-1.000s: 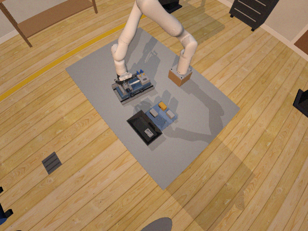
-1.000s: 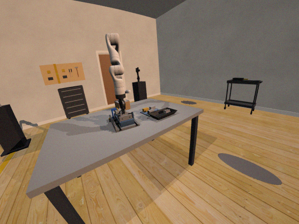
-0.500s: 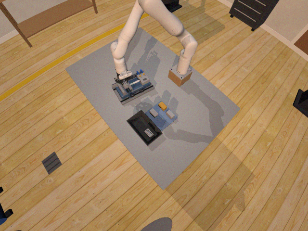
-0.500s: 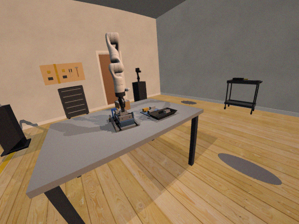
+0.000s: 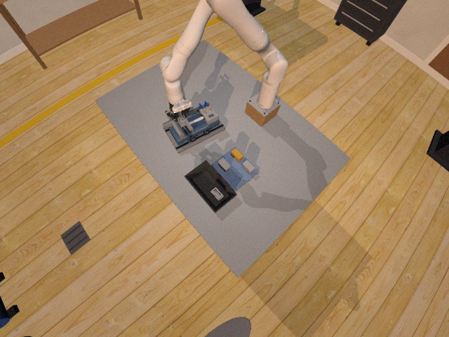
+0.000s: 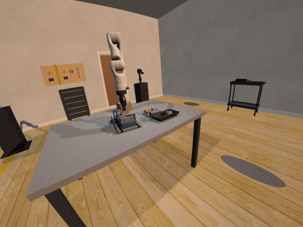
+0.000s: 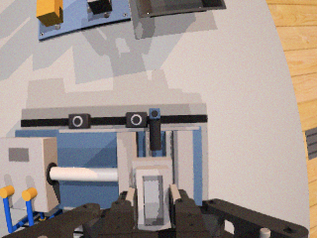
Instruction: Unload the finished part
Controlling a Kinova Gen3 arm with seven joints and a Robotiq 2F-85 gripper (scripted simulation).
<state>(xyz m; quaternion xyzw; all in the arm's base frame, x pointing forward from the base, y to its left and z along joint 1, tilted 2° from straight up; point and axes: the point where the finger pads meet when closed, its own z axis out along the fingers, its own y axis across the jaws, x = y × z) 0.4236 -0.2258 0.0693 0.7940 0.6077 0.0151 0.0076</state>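
The screw rod is 8 cm behind my hand, 3 cm to the left of it and 8 cm below it. Also, from my hand: blank (1 cm behind, 30 cm to the left, 13 cm below); then blue fixture plate (4 cm behind, 35 cm to the left, 16 cm below); then orange block (10 cm behind, 31 cm to the left, 13 cm below).
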